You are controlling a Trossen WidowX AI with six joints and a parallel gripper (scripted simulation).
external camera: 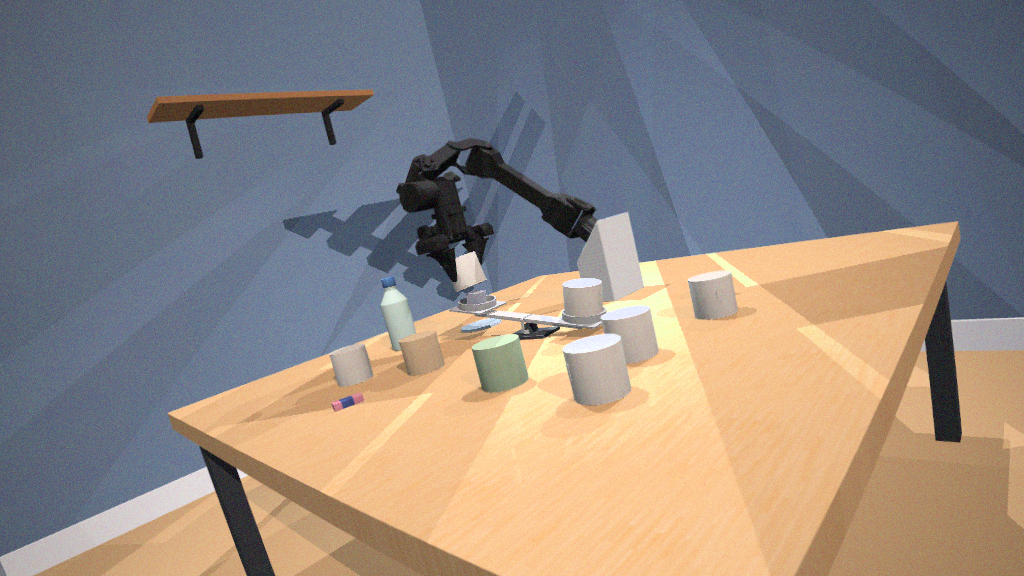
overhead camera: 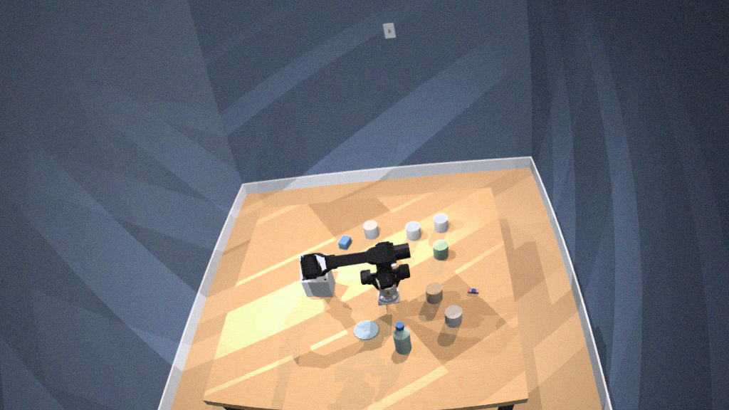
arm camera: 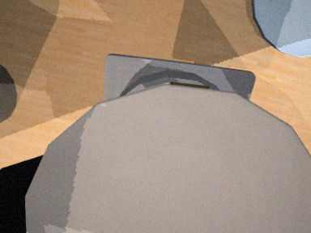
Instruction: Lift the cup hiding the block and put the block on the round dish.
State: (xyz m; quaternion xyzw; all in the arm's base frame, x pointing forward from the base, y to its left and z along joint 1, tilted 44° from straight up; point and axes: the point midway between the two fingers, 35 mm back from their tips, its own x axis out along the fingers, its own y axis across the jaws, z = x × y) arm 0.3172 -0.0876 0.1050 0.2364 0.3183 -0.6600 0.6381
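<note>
Now: gripper tip 50 mm above the grey block and 10 mm to the right of it. Round my gripper tip: bottle: 220 mm to the right, 50 mm ahead, 20 mm below; round pale-blue dish: 130 mm below, 110 mm to the right, 100 mm behind; small balance: 130 mm to the left, 100 mm below, 10 mm behind.
</note>
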